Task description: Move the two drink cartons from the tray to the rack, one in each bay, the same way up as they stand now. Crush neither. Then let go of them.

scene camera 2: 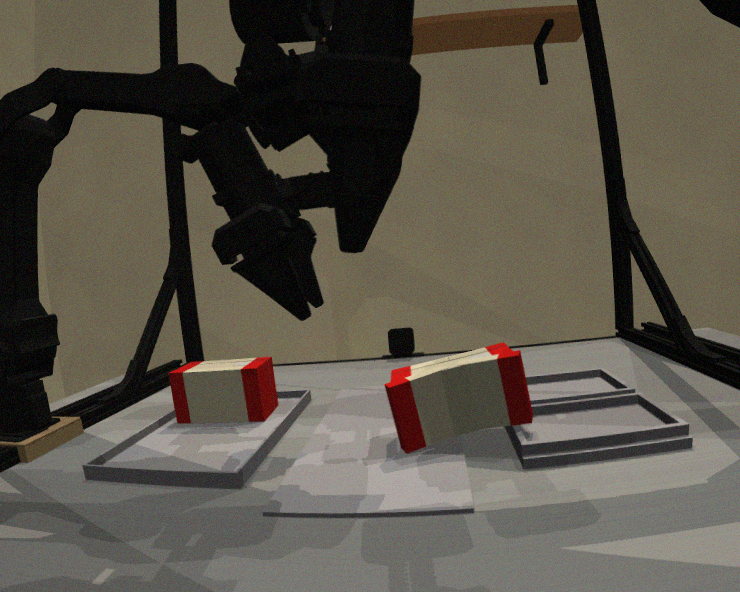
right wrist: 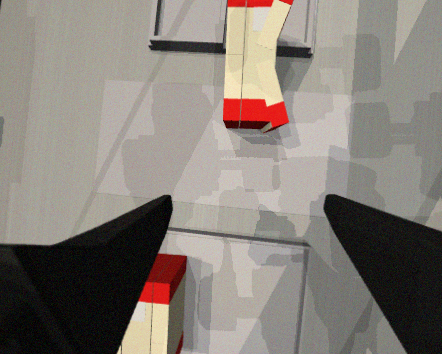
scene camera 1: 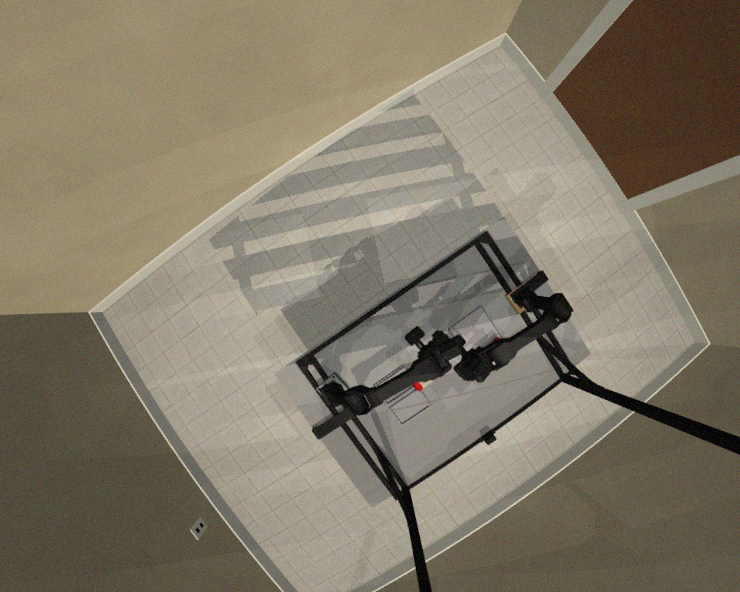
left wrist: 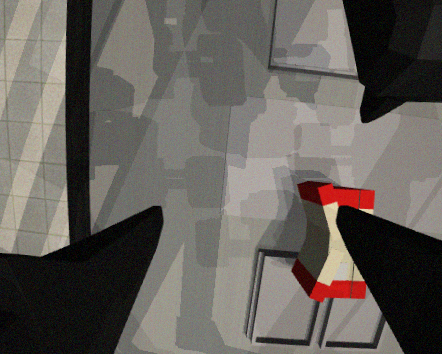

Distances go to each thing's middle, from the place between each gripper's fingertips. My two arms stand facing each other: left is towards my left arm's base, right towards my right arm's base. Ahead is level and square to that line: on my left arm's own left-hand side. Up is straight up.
Right now the pale mat (scene camera 2: 353, 466) is 40 mm behind my right hand, 50 mm to the left of it and 140 mm below it. From my right hand the other things lie so: flat tray (scene camera 2: 224, 455) 10 mm behind, 150 mm to the right, 130 mm below.
I see the pale mat 190 mm below my left hand, 150 mm behind it and 40 mm to the right of it. The rest, counted from my left hand: flat tray (240 mm to the right, 180 mm below, 120 mm behind).
